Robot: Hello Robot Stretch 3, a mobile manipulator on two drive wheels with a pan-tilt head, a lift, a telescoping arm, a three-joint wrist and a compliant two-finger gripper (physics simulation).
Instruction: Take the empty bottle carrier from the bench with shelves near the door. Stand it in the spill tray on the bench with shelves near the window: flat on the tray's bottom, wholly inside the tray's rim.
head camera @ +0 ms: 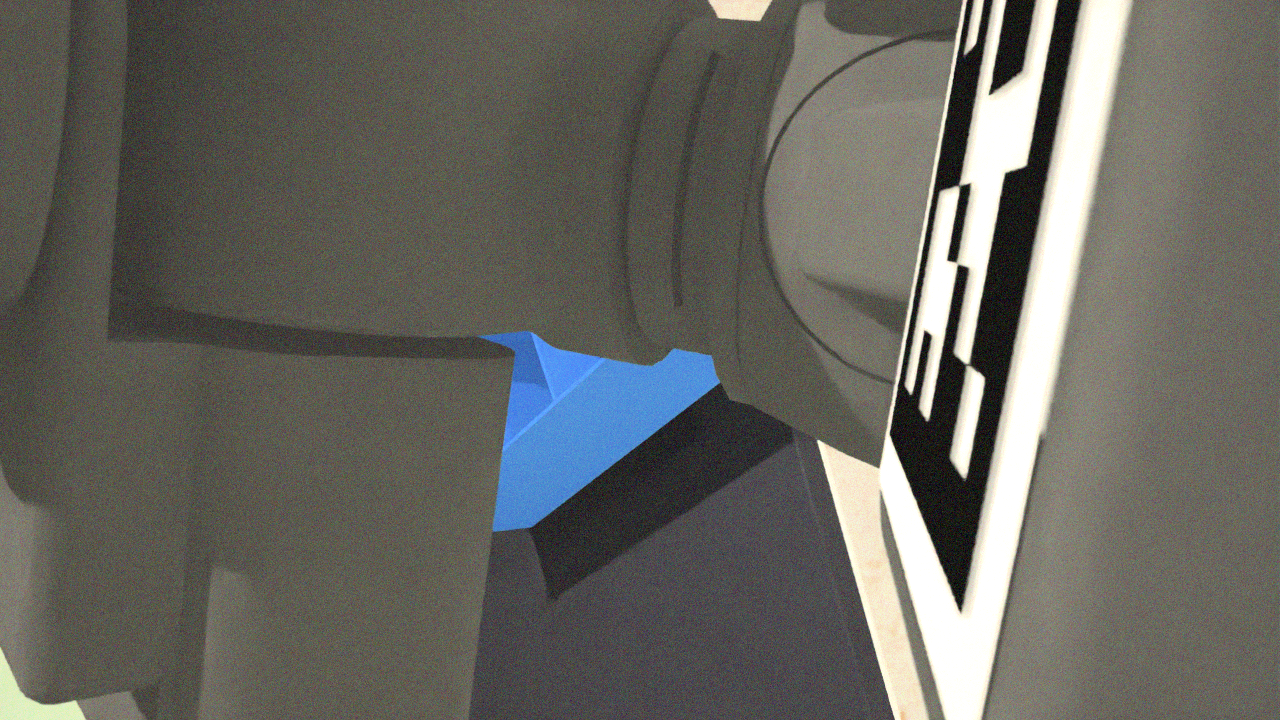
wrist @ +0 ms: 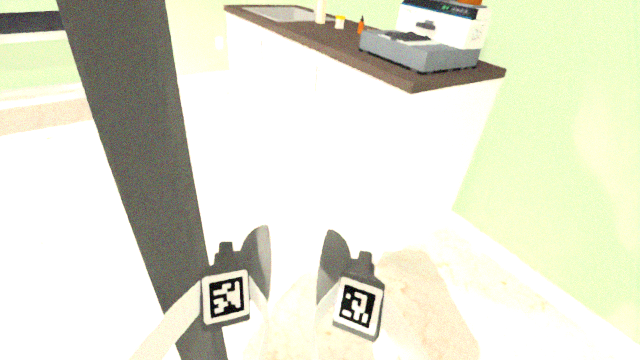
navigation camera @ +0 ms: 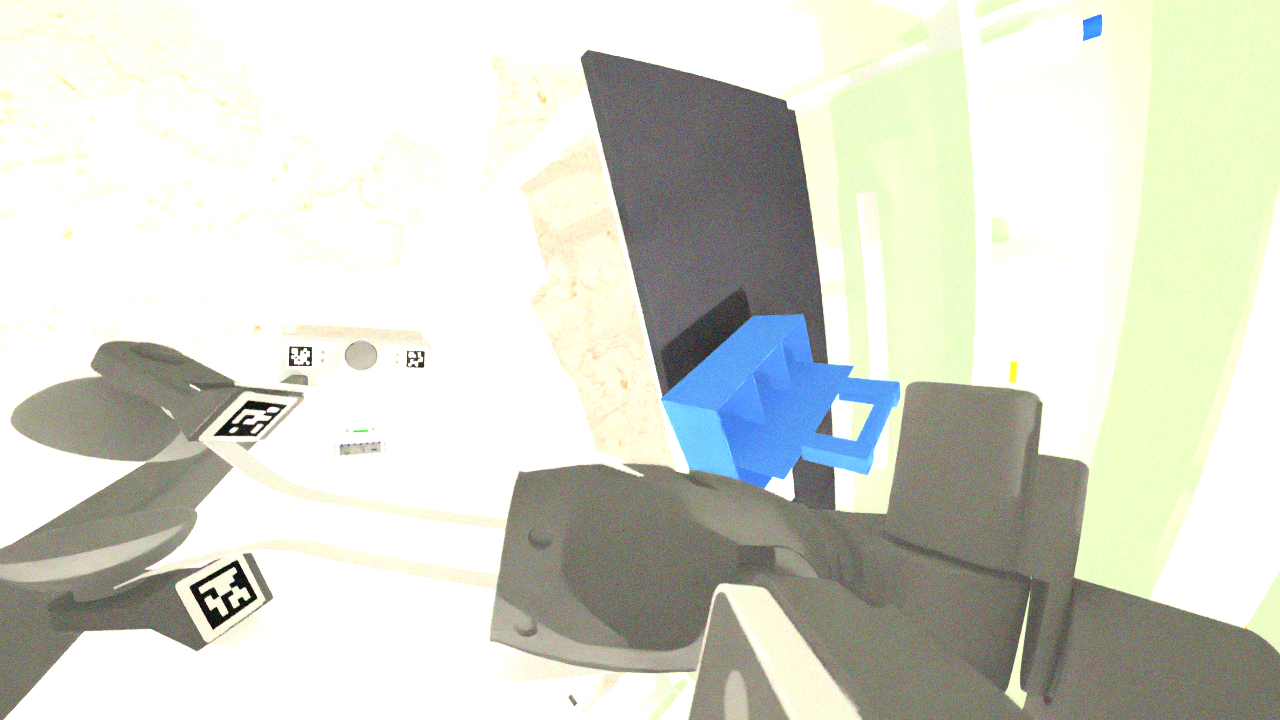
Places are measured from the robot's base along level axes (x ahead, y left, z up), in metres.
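Where they show: gripper, fingertip midpoint: (wrist: 296, 253) (navigation camera: 52, 466); robot's base at its link origin: (navigation camera: 361, 354).
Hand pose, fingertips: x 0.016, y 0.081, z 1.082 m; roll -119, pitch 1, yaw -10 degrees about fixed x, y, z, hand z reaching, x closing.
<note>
Things, the pixels of their centre, and the offset from my fingertips. "pt": a spot on its surface instead. Level surfaces: height alone.
- empty blue bottle carrier at the middle of its body: (head camera: 422, 292) (navigation camera: 795, 410) 0.103 m down, 0.042 m back, 0.660 m right
- dark bench top at its surface level: 0.319 m down
- grey-and-white instrument at the middle of its body: (wrist: 428, 5) 0.034 m up, 0.636 m ahead, 1.153 m left
- Shelving with a yellow item, surface spot: (navigation camera: 1013, 371) pt 0.192 m up, 0.047 m ahead, 1.203 m right
The empty blue bottle carrier (navigation camera: 702, 380) (head camera: 608, 416) stands on the dark bench top (navigation camera: 707, 197) (head camera: 662, 617). Its handle points to the right of the navigation view, and its divided compartments show. In the head view the wrist and arm hide most of the carrier. My gripper (navigation camera: 102, 483) (wrist: 296, 253) is partly open and empty, with a gap between its two fingertips. It is well to the left of the carrier in the navigation view, beyond the bench's edge, pointing away from the carrier. The spill tray does not show.
In the wrist view a white cabinet with a brown counter (wrist: 330, 44) bears a sink (wrist: 280, 13), small bottles and a grey-and-white instrument (wrist: 420, 52). The robot's mast (wrist: 140, 130) is at left. Shelving with a yellow item (navigation camera: 1013, 371) is behind the carrier; my wrist passes close by.
</note>
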